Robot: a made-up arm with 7 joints.
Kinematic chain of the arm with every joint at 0, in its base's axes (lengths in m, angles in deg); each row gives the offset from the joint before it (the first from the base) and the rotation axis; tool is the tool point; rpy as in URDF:
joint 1: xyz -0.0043 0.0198 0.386 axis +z
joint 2: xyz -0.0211 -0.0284 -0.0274 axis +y
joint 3: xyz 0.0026 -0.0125 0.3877 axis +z
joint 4: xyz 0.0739 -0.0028 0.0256 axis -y
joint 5: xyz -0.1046 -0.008 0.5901 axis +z
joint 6: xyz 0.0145 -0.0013 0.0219 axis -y
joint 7: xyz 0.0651 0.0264 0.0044 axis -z
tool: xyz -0.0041 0.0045 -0.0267 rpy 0 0 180
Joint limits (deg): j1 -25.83..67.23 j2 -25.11..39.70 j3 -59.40..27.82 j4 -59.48..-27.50 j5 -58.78..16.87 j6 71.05..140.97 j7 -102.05..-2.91
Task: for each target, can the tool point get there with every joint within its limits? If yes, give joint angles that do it. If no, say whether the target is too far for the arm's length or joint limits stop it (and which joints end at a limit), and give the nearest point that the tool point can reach.
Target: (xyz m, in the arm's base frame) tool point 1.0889 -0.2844 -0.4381
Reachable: no: too far | nearest point 0.9239 -0.2385 0.5635 | short by 1.016 m
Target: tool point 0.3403 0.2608 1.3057
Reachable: yes | joints 37.01 -8.08 4.08 -52.54 -45.07 96.93 -55.37
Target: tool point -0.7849 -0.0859 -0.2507
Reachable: no: joint limits stop it (at a limit: joint 1, joint 2, joint 3, joint 4, joint 5, joint 6) | nearest point -0.3595 -0.4672 1.1969 | short by 1.556 m
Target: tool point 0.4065 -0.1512 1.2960
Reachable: yes | joints -3.27 -6.53 -10.35 -50.19 -21.22 80.09 -78.42
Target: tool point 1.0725 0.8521 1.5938
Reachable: no: too far | nearest point 0.6356 0.5144 1.1008 | short by 0.740 m
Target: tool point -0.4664 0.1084 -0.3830
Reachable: no: joint limits stop it (at a limit: joint 1, joint 2, joint 3, joint 4, joint 6, joint 7) | nearest point 0.1148 0.9528 0.6113 | short by 1.428 m
